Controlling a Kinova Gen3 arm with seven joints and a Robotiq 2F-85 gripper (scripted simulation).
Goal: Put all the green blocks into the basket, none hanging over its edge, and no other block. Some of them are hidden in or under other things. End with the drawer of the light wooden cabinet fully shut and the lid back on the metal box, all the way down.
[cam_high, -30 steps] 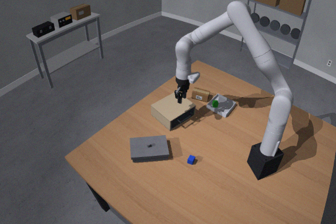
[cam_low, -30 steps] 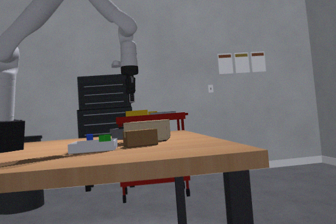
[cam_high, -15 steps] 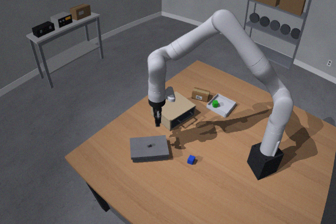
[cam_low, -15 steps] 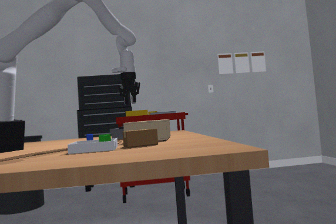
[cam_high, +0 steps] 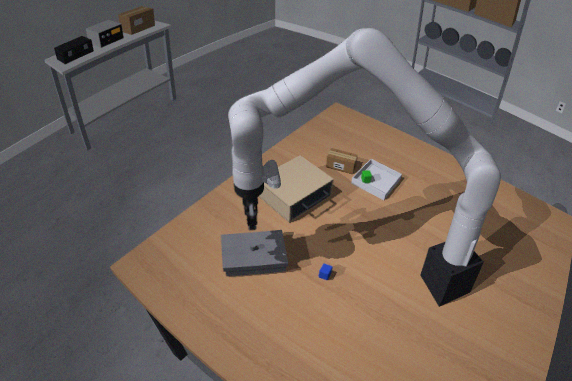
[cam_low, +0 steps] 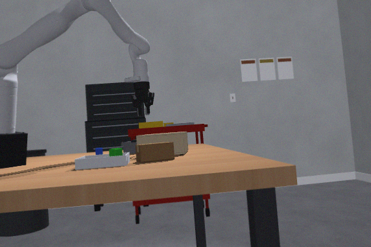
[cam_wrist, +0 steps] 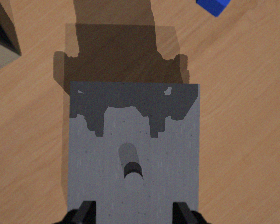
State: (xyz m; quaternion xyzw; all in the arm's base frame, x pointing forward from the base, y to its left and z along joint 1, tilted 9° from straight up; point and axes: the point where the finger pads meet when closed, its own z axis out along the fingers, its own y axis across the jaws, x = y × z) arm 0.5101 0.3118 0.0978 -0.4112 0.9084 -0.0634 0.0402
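Right now the grey lid is 14 cm below my hand. The rest, counted from my hand: drawer: 29 cm to the right, 15 cm below, 6 cm ahead; metal box: 16 cm below; light wooden cabinet: 30 cm to the right, 15 cm below, 8 cm ahead.
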